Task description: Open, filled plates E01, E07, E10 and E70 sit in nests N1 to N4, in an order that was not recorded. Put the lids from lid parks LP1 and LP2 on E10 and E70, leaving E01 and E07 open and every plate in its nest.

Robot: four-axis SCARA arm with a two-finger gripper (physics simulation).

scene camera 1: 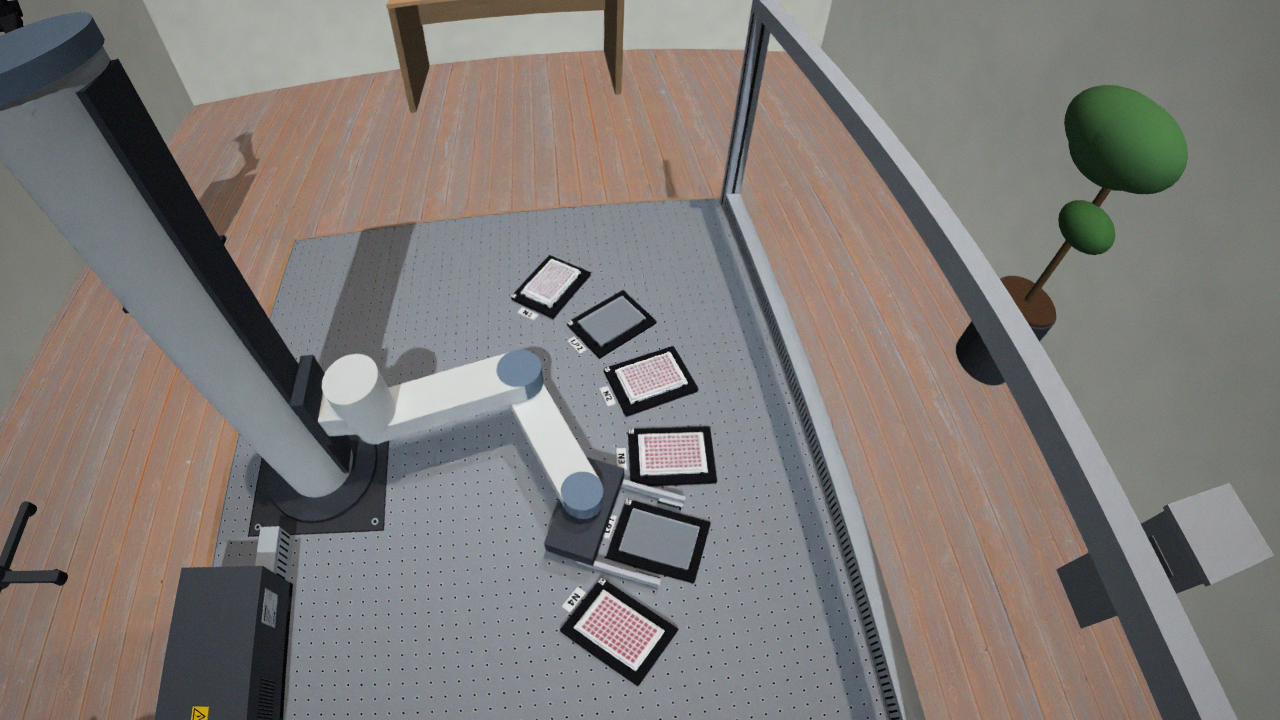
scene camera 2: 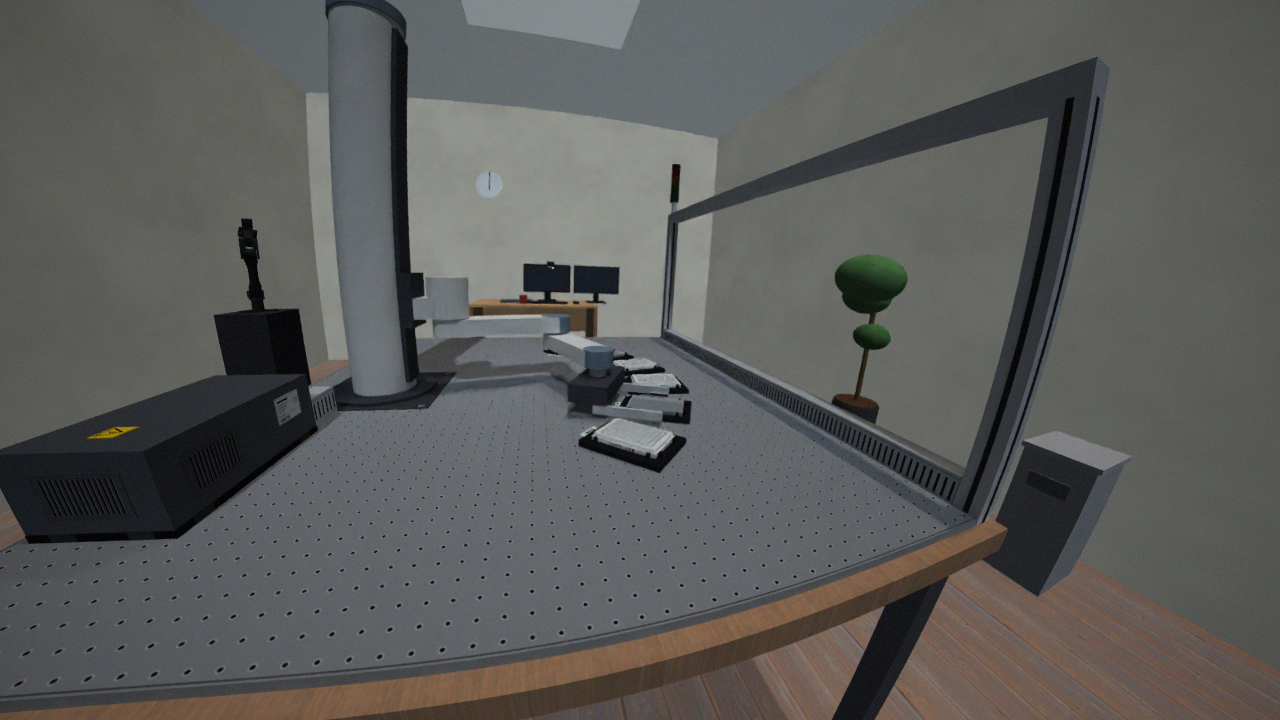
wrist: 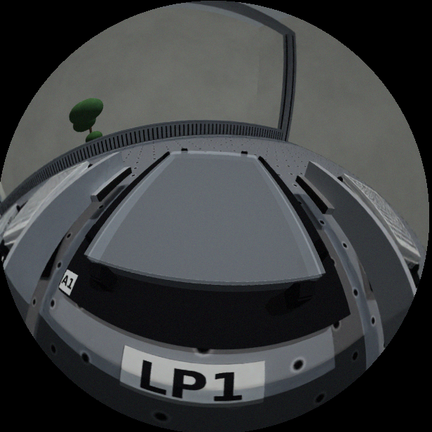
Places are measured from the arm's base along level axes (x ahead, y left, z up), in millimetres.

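Pixels of known places: gripper, fingertip midpoint: [scene camera 1: 672, 541] [scene camera 2: 666, 402]; arm's base, link origin: [scene camera 1: 323, 468] [scene camera 2: 387, 393].
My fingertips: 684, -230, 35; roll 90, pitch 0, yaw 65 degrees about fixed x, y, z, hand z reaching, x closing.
Note:
Ahead of a thing's pixels: the offset from my fingertips to its top centre, as dx, dy, dz.
My gripper [scene camera 1: 660, 540] [scene camera 2: 657, 403] [wrist: 213, 157] is open and low over lid park LP1 [wrist: 210, 315], one finger along each side of the grey lid @[-20, +11, -5] [scene camera 1: 660, 535] [wrist: 210, 225]. The finger pads are apart from the lid, with nothing between them gripped. The other grey lid @[-41, +524, -5] [scene camera 1: 611, 320] lies in LP2. Open plates with pink wells sit in the nests: the N1 plate @[-170, +656, +4] [scene camera 1: 551, 282], N2 plate @[+21, +360, +4] [scene camera 1: 651, 376], N3 plate @[+32, +178, +4] [scene camera 1: 672, 453] [wrist: 45, 200] and N4 plate @[-116, -146, +4] [scene camera 1: 619, 628] [scene camera 2: 631, 437] [wrist: 385, 215]. No plate names are readable.
The N3 and N4 plates flank LP1, just outside my fingers. The arm's column [scene camera 1: 179, 241] [scene camera 2: 366, 205] stands at the left, with a dark controller box [scene camera 1: 223, 635] [scene camera 2: 161, 447] near it. A framed guard [scene camera 1: 930, 223] [scene camera 2: 859, 156] runs along the right edge.

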